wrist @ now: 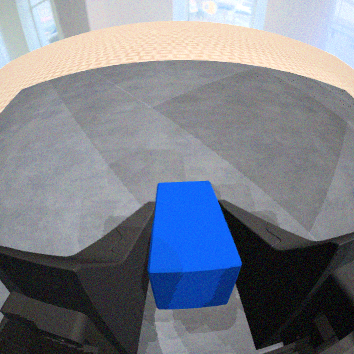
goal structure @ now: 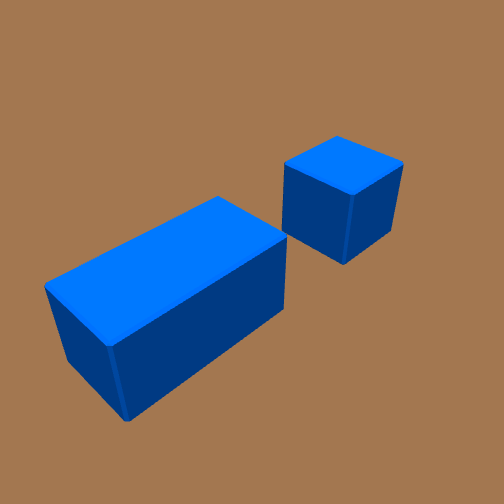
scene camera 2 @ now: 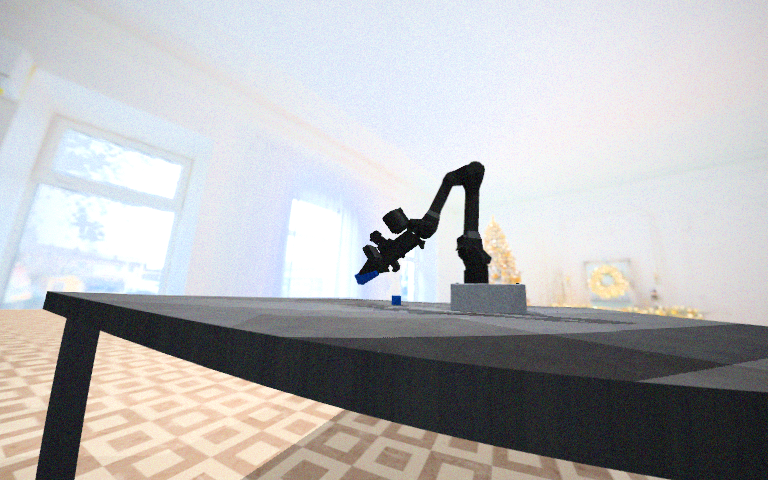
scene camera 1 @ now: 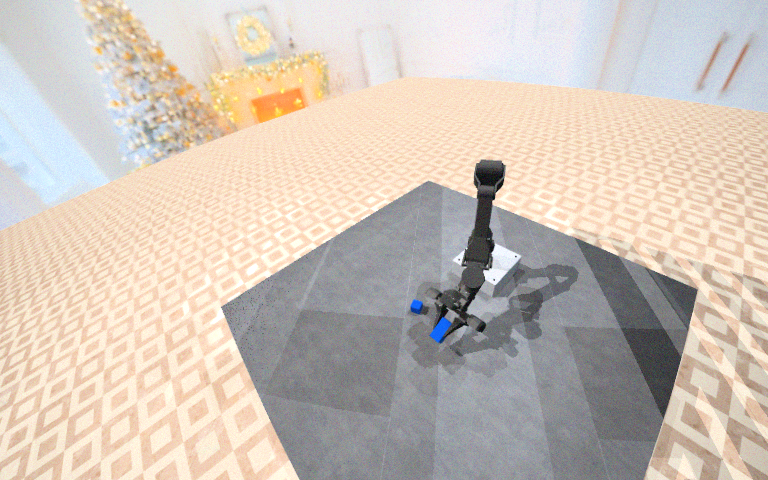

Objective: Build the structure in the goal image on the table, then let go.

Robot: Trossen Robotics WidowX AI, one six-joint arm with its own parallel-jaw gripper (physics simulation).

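Pixels of known places: gripper, fingertip midpoint: [wrist: 185, 208] [scene camera 2: 362, 274] [scene camera 1: 438, 333]; arm's base, link origin: [scene camera 2: 477, 285].
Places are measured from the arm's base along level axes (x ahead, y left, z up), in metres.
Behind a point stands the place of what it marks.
A long blue block [scene camera 1: 440, 330] @[x 0.320, y 0.141, z 0.035 m] [scene camera 2: 366, 277] @[x 0.300, y 0.153, z 0.014 m] [wrist: 192, 230] @[x 0.307, y 0.137, z 0.043 m] is held between the two black fingers. My gripper [scene camera 1: 441, 328] @[x 0.326, y 0.140, z 0.024 m] [scene camera 2: 368, 273] @[x 0.326, y 0.140, z 0.024 m] [wrist: 185, 208] @[x 0.326, y 0.140, z 0.024 m] is shut on it and tilted, pointing outward and down, with the block above the table in scene camera 2. The block's far end sticks out past the fingertips in the wrist view. A small blue cube [scene camera 1: 416, 306] @[x 0.292, y -0.010, z -0.039 m] [scene camera 2: 396, 300] @[x 0.278, y -0.003, z -0.056 m] rests on the grey table [scene camera 1: 351, 362] @[x 0.571, y 0.010, z -0.072 m] [scene camera 2: 317, 325] @[x 0.050, y 0.586, z -0.071 m] [wrist: 210, 125] @[x 0.518, y 0.106, z -0.072 m], a little to the left of the gripper in scene camera 1. The cube does not show in the wrist view.
The arm's white base block [scene camera 1: 504, 261] @[x -0.065, y 0.068, z 0.000 m] [scene camera 2: 488, 298] @[x -0.048, y 0.105, z -0.037 m] stands on the table behind the gripper in scene camera 1. The table's edges drop to a patterned floor [scene camera 1: 141, 339] [scene camera 2: 186, 430] [wrist: 175, 42]. Shadows of the arm fall on the table around the base and gripper.
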